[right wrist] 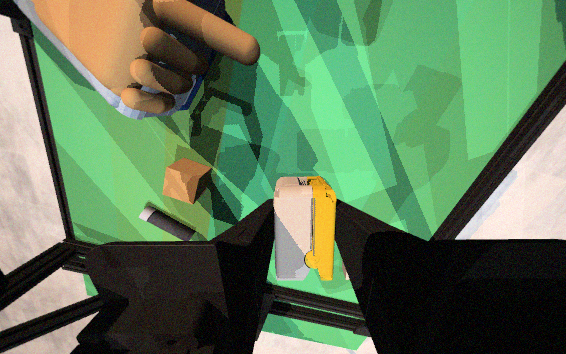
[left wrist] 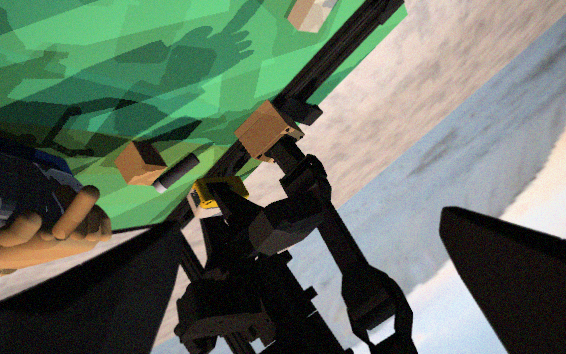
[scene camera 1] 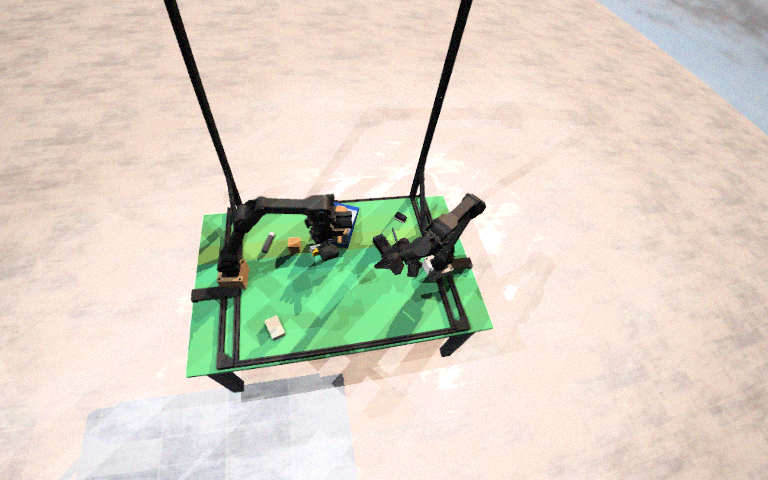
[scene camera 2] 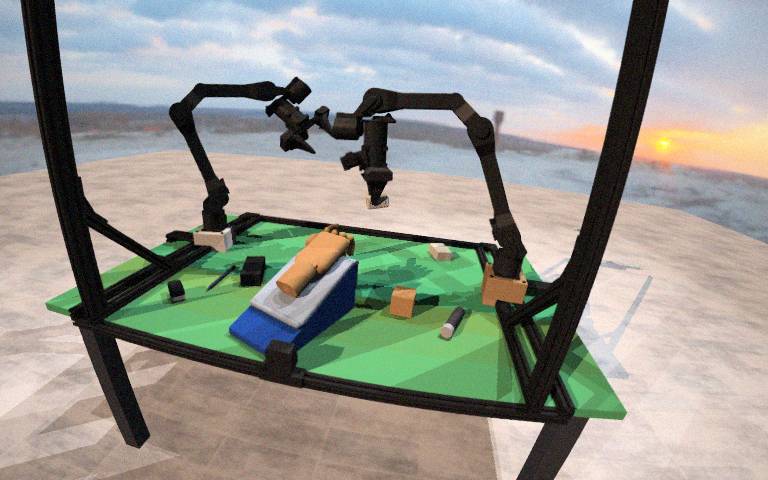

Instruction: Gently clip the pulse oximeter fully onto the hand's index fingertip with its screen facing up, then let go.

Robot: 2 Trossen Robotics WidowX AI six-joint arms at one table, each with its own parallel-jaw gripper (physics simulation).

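Places are measured from the left arm's base along level axes (x ahead, y left, z up), in millimetres.
Where they show: left gripper, fingertip midpoint: (left wrist: 311, 227) (scene camera 1: 378, 261) (scene camera 2: 325, 145); right gripper, fingertip midpoint: (right wrist: 302, 205) (left wrist: 207, 194) (scene camera 1: 321, 249) (scene camera 2: 373, 203); left arm's base at its link origin: (scene camera 1: 438, 263) (scene camera 2: 214, 228); right arm's base at its link origin: (left wrist: 280, 146) (scene camera 1: 231, 270) (scene camera 2: 506, 272).
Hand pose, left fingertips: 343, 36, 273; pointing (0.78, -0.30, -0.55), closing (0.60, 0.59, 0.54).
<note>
Things, the pixels of their top centre, and the offset from my left fingertips, as dx, dy, dz.
- pulse oximeter at its top centre: (right wrist: 305, 252) (left wrist: 228, 211) (scene camera 2: 378, 193) (scene camera 1: 318, 246) +156, -185, -97
- orange cube at its top centre: (left wrist: 147, 175) (right wrist: 180, 186) (scene camera 2: 404, 292) (scene camera 1: 293, 242) +222, -360, -281
- dark cylinder at its top centre: (left wrist: 180, 178) (scene camera 2: 454, 316) (right wrist: 164, 229) (scene camera 1: 267, 240) +328, -420, -304
- beige block at its top centre: (left wrist: 321, 9) (scene camera 2: 440, 247) (scene camera 1: 274, 326) +394, -19, -301
- black box at its top centre: (scene camera 2: 253, 264) (scene camera 1: 383, 243) -160, -228, -296
- pen at its top centre: (scene camera 2: 221, 275) -240, -255, -322
- small black item at its top centre: (scene camera 2: 175, 284) (scene camera 1: 401, 215) -311, -356, -299
My right gripper (scene camera 2: 376, 196) (right wrist: 302, 205) (scene camera 1: 324, 249) is shut on the pulse oximeter (scene camera 2: 377, 202) (right wrist: 303, 228) (left wrist: 206, 198), a white and yellow clip. It holds the clip in the air, well above the table and past the fingertips. The tan hand (scene camera 2: 316, 255) (right wrist: 148, 53) lies on a grey-topped blue wedge (scene camera 2: 308, 311) (scene camera 1: 352, 210). Its index finger (right wrist: 227, 40) is stretched out and the other fingers are curled. In the right wrist view the clip is below and to the right of the index fingertip, apart from it. My left gripper (scene camera 2: 295, 135) (scene camera 1: 384, 254) is open and empty, high up beside the right wrist.
An orange cube (scene camera 2: 402, 301) (scene camera 1: 294, 244) (right wrist: 185, 180) (left wrist: 139, 163) and a dark cylinder (scene camera 2: 453, 322) (scene camera 1: 268, 242) (right wrist: 167, 223) lie near the wedge. A beige block (scene camera 2: 440, 250) (scene camera 1: 274, 328) lies farther off. A black box (scene camera 2: 253, 270), a pen (scene camera 2: 220, 277) and a small black item (scene camera 2: 176, 290) lie by the left arm's base. Black frame rails (scene camera 2: 411, 395) edge the table.
</note>
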